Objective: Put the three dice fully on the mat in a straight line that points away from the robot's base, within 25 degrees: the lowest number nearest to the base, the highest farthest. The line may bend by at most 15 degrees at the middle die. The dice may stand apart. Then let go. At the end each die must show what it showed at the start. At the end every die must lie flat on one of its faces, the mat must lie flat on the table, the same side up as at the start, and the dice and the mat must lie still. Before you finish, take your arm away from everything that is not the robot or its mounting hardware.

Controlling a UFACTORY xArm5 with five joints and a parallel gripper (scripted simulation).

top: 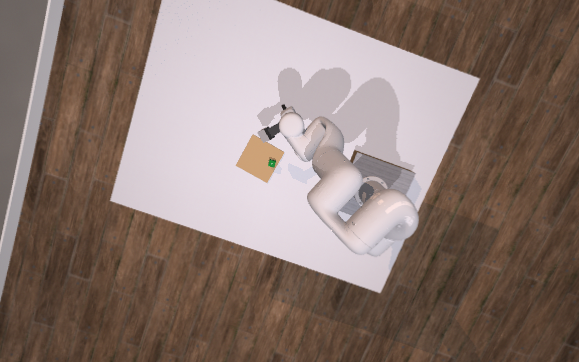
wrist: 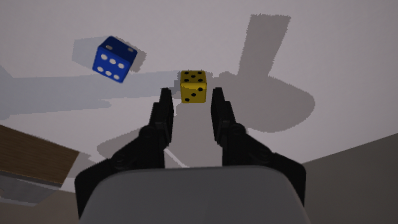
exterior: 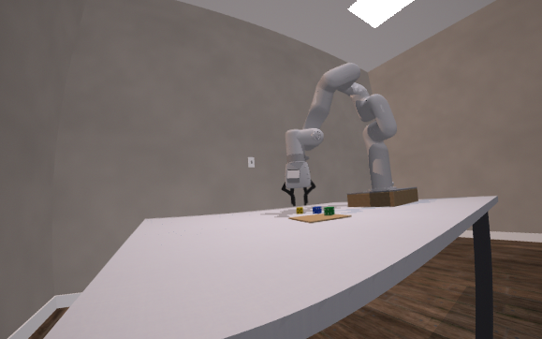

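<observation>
Right now my hand is 4 cm above the yellow die. Also, from my hand: tan mat (17 cm to the left, 8 cm ahead, 5 cm below); blue die (7 cm to the left, 4 cm below, 2 cm behind); green die (18 cm to the left, 3 cm below, 3 cm ahead).
</observation>
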